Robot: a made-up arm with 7 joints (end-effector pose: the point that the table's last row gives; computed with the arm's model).
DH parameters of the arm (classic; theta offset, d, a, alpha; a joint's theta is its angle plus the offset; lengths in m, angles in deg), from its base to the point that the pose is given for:
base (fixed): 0 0.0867 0 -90
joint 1: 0 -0.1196 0.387 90
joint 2: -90 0.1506 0.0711 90
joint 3: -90 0.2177 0.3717 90
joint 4: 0 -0.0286 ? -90
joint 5: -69.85 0 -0.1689 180
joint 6: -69.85 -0.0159 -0.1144 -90
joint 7: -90 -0.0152 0.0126 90
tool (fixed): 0 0.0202 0 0
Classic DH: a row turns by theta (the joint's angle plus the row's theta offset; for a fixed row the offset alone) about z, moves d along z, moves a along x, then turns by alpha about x.
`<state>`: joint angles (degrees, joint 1 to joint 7).
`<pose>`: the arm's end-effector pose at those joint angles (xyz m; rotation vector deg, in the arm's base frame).
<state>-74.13 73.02 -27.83 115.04 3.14 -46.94 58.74</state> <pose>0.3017 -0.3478 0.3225 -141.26 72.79 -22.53</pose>
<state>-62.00 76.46 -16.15 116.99 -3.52 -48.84 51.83</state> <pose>0.3969 -0.3820 0.3393 -138.79 78.26 -17.72</pose>
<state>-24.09 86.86 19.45 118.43 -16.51 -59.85 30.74</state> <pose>0.6703 -0.4098 0.2374 -143.68 71.25 4.24</pose>
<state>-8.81 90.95 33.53 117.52 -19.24 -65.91 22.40</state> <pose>0.7490 -0.3967 0.1311 -147.50 61.98 18.38</pose>
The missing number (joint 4, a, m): 0.1736
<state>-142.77 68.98 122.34 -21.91 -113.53 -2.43 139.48</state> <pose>-1.1408 -0.4281 0.1652 -42.69 -0.56 -78.81</pose>
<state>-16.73 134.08 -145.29 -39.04 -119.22 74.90 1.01</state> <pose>-0.1176 -0.2825 0.8677 -65.03 -14.39 103.07</pose>
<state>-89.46 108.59 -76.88 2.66 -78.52 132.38 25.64</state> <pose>0.0648 -0.5602 -0.1063 -123.96 -108.33 12.43</pose>
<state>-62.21 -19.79 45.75 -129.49 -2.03 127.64 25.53</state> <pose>-0.0773 -0.5065 0.3412 -54.79 -32.71 114.01</pose>
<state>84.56 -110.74 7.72 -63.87 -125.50 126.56 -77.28</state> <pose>-0.3894 -0.2060 -0.3039 118.97 -66.41 -98.72</pose>
